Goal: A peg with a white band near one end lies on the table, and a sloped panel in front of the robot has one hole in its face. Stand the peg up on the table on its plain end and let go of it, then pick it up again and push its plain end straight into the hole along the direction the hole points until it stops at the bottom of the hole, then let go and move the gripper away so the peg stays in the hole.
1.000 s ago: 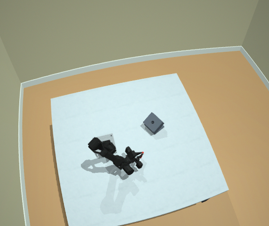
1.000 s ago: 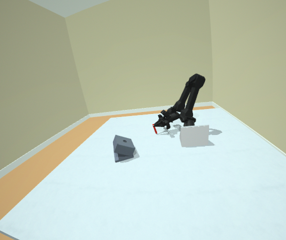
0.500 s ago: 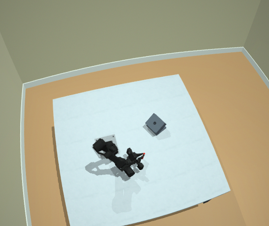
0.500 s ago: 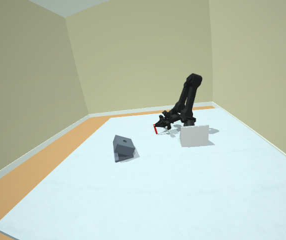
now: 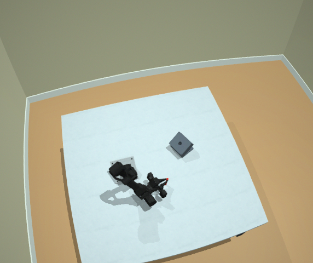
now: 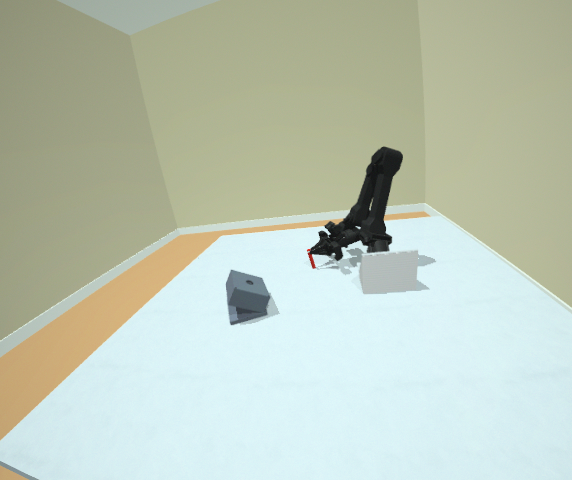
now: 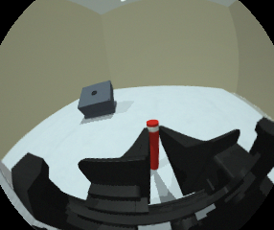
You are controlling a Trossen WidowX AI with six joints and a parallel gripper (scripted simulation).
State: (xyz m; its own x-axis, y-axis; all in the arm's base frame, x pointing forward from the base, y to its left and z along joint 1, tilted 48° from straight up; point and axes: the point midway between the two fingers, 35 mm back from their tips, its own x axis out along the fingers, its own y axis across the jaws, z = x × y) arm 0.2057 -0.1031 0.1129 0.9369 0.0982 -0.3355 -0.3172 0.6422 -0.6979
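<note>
The red peg lies 1 cm below my gripper tip. From my gripper tip the other things lie so: grey sloped panel 24 cm to the left, 18 cm ahead, 1 cm below.
</note>
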